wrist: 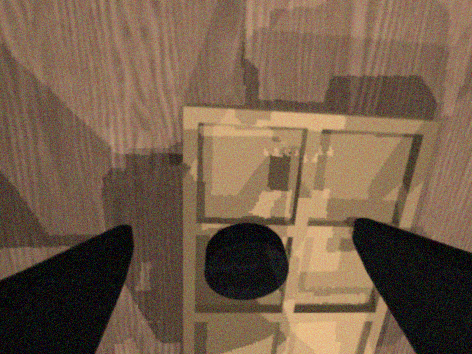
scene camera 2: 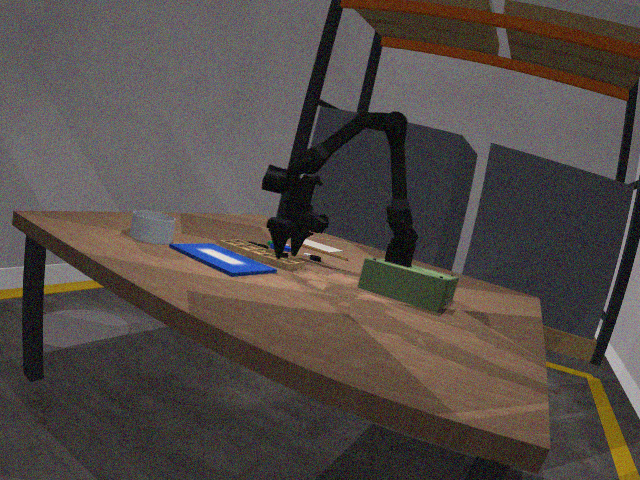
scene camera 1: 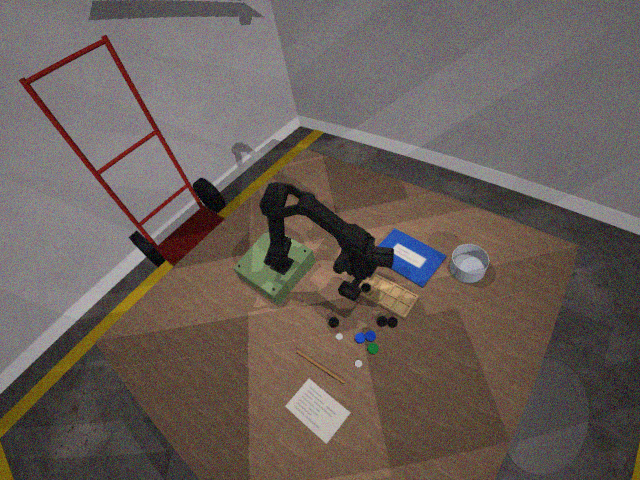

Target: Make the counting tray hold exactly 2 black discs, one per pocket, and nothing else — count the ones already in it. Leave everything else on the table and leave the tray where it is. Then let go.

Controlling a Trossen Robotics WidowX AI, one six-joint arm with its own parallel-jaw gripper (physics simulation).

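Observation:
The pale wooden counting tray [scene camera 1: 395, 284] [scene camera 2: 297, 265] [wrist: 190, 200] lies on the table with two rows of pockets. A black disc [scene camera 1: 366, 287] [wrist: 246, 261] is in the second pocket from the tray's near end, in the left row of the wrist view. My gripper [scene camera 1: 359, 289] [scene camera 2: 287, 256] [wrist: 245, 232] is open low over that end, its fingers apart on either side of the disc and not touching it. One black disc [scene camera 1: 333, 321] [scene camera 2: 313, 257] lies alone on the table; two more, a left one [scene camera 1: 381, 321] and a right one [scene camera 1: 392, 322], lie side by side beside the tray.
Two blue discs [scene camera 1: 359, 337] [scene camera 1: 370, 335], a green disc [scene camera 1: 373, 348] and two white discs [scene camera 1: 339, 336] [scene camera 1: 358, 363] lie on the table. Around are a thin stick [scene camera 1: 320, 367], a paper [scene camera 1: 317, 410], a blue folder [scene camera 1: 432, 266] [scene camera 2: 240, 269] and a round container [scene camera 1: 469, 273] [scene camera 2: 152, 229].

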